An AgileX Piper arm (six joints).
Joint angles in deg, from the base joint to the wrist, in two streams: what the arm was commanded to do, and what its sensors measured. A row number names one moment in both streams.
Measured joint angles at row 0: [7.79 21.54 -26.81 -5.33 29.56 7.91]
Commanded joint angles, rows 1 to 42: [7.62 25.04 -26.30 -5.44 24.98 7.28]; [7.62 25.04 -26.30 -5.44 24.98 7.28]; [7.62 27.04 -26.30 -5.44 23.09 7.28]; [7.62 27.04 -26.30 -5.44 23.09 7.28]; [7.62 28.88 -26.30 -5.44 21.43 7.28]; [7.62 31.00 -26.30 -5.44 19.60 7.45]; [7.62 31.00 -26.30 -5.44 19.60 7.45]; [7.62 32.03 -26.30 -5.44 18.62 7.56]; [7.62 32.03 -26.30 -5.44 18.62 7.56]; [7.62 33.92 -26.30 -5.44 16.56 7.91]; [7.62 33.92 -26.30 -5.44 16.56 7.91]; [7.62 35.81 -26.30 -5.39 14.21 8.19]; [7.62 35.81 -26.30 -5.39 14.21 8.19]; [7.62 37.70 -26.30 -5.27 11.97 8.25]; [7.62 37.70 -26.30 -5.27 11.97 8.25]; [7.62 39.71 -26.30 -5.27 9.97 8.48]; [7.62 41.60 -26.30 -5.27 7.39 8.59]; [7.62 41.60 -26.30 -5.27 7.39 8.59]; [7.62 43.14 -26.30 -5.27 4.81 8.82]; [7.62 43.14 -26.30 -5.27 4.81 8.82]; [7.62 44.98 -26.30 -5.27 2.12 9.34]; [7.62 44.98 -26.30 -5.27 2.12 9.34]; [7.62 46.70 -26.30 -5.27 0.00 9.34]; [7.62 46.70 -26.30 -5.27 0.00 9.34]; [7.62 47.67 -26.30 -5.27 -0.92 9.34]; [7.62 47.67 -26.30 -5.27 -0.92 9.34]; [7.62 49.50 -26.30 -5.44 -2.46 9.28]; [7.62 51.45 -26.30 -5.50 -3.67 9.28]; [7.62 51.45 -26.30 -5.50 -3.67 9.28]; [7.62 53.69 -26.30 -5.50 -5.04 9.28]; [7.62 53.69 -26.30 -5.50 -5.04 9.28]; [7.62 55.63 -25.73 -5.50 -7.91 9.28]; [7.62 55.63 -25.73 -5.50 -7.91 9.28]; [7.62 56.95 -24.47 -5.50 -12.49 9.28]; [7.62 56.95 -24.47 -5.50 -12.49 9.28]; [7.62 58.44 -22.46 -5.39 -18.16 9.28]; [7.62 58.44 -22.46 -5.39 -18.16 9.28]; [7.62 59.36 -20.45 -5.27 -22.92 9.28]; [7.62 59.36 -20.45 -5.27 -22.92 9.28]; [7.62 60.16 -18.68 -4.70 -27.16 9.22]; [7.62 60.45 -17.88 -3.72 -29.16 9.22]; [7.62 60.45 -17.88 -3.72 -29.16 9.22]
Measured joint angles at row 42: [7.79 59.87 -19.82 -4.98 -22.46 9.05]
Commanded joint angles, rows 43 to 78: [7.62 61.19 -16.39 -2.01 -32.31 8.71]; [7.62 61.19 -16.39 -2.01 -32.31 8.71]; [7.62 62.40 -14.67 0.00 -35.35 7.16]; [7.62 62.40 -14.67 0.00 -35.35 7.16]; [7.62 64.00 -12.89 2.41 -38.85 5.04]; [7.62 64.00 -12.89 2.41 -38.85 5.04]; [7.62 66.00 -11.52 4.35 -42.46 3.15]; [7.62 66.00 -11.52 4.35 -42.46 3.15]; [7.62 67.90 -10.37 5.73 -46.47 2.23]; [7.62 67.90 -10.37 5.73 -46.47 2.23]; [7.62 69.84 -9.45 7.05 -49.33 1.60]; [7.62 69.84 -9.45 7.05 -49.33 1.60]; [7.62 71.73 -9.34 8.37 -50.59 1.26]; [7.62 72.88 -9.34 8.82 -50.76 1.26]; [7.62 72.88 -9.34 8.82 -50.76 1.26]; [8.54 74.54 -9.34 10.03 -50.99 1.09]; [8.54 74.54 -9.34 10.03 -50.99 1.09]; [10.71 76.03 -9.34 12.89 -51.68 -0.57]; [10.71 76.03 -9.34 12.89 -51.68 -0.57]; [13.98 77.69 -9.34 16.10 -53.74 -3.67]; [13.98 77.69 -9.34 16.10 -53.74 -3.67]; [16.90 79.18 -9.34 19.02 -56.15 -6.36]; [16.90 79.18 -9.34 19.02 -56.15 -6.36]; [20.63 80.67 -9.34 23.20 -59.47 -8.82]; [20.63 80.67 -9.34 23.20 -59.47 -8.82]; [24.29 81.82 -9.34 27.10 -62.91 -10.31]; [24.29 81.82 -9.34 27.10 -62.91 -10.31]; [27.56 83.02 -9.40 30.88 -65.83 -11.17]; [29.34 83.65 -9.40 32.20 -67.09 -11.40]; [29.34 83.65 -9.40 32.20 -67.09 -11.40]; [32.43 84.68 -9.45 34.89 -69.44 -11.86]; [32.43 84.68 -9.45 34.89 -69.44 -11.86]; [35.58 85.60 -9.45 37.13 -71.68 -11.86]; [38.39 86.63 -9.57 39.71 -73.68 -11.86]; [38.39 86.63 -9.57 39.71 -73.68 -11.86]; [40.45 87.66 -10.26 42.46 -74.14 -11.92]
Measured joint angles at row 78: [37.87 86.69 -9.51 38.79 -68.81 -11.29]
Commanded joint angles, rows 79 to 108: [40.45 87.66 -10.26 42.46 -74.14 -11.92]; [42.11 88.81 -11.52 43.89 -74.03 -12.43]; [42.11 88.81 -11.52 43.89 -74.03 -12.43]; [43.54 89.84 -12.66 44.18 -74.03 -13.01]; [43.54 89.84 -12.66 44.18 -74.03 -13.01]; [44.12 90.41 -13.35 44.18 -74.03 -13.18]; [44.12 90.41 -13.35 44.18 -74.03 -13.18]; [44.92 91.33 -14.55 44.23 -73.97 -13.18]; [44.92 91.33 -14.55 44.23 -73.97 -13.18]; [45.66 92.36 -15.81 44.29 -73.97 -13.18]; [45.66 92.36 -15.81 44.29 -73.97 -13.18]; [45.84 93.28 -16.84 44.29 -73.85 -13.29]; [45.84 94.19 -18.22 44.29 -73.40 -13.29]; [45.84 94.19 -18.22 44.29 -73.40 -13.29]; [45.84 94.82 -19.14 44.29 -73.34 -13.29]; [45.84 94.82 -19.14 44.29 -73.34 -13.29]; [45.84 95.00 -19.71 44.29 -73.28 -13.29]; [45.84 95.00 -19.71 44.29 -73.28 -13.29]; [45.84 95.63 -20.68 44.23 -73.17 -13.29]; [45.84 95.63 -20.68 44.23 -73.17 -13.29]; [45.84 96.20 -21.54 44.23 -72.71 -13.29]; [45.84 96.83 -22.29 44.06 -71.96 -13.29]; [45.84 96.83 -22.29 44.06 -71.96 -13.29]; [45.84 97.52 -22.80 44.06 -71.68 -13.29]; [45.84 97.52 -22.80 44.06 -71.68 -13.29]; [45.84 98.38 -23.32 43.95 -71.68 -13.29]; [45.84 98.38 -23.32 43.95 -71.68 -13.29]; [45.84 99.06 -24.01 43.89 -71.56 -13.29]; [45.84 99.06 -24.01 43.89 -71.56 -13.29]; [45.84 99.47 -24.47 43.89 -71.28 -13.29]
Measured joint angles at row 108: [45.61 98.72 -23.20 44.29 -69.04 -12.78]
